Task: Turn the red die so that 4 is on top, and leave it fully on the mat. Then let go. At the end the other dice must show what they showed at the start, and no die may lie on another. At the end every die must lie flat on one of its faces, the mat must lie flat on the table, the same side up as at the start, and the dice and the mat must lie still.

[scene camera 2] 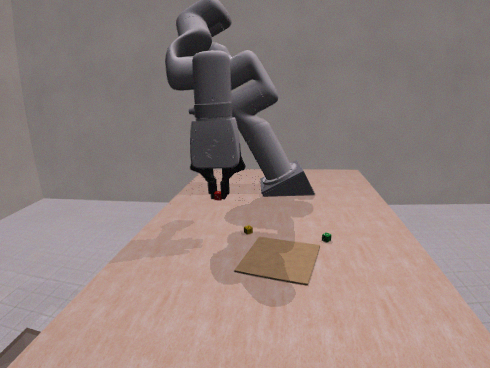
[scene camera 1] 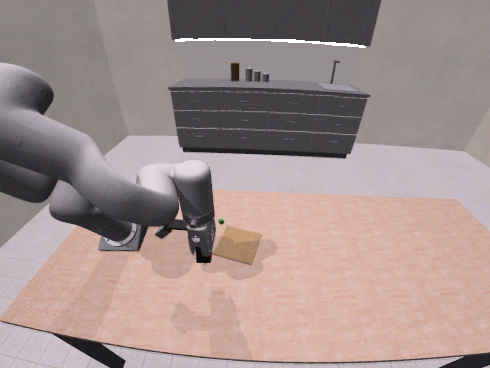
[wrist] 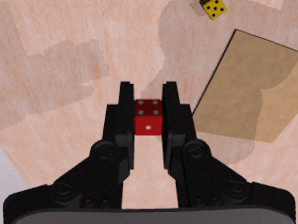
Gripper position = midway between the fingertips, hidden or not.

Note:
In view: my gripper point(scene camera 2: 219, 197), a mat point(scene camera 2: 282, 260) and a red die point(wrist: 148, 117).
The mat shows as well in scene camera 1 point(scene camera 1: 240, 245). My gripper is seen too in scene camera 1 point(scene camera 1: 206, 258) and in the wrist view point(wrist: 147, 100).

